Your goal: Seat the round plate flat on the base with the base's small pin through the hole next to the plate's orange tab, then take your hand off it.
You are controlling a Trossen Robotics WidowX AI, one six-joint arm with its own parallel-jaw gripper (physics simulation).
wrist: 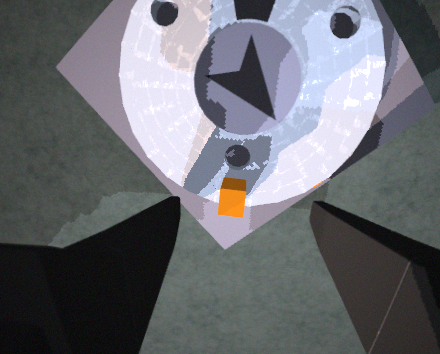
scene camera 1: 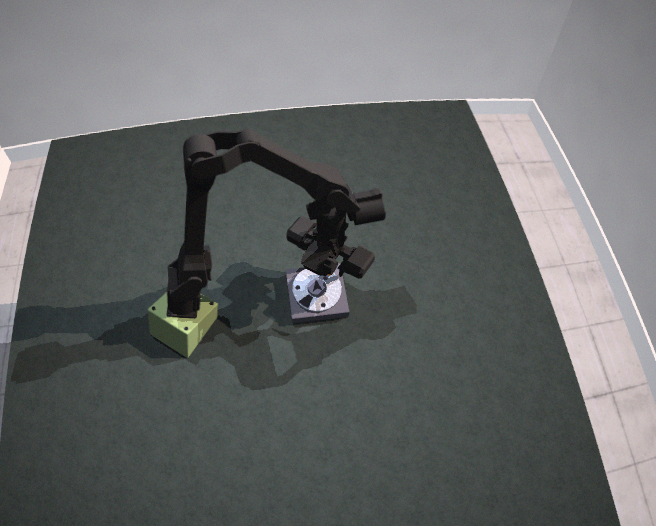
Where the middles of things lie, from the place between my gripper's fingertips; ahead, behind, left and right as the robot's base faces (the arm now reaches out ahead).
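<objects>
Relative to the raised hub [wrist: 248, 77], my gripper is 50 mm to the left, 30 mm past it and 10 mm above it. Counted from my hand, the round white plate [scene camera 1: 330, 298] is 50 mm to the right and 30 mm behind; the square mauve-grey base [scene camera 1: 340, 309] is 50 mm to the right, 30 mm behind and 30 mm below.
</objects>
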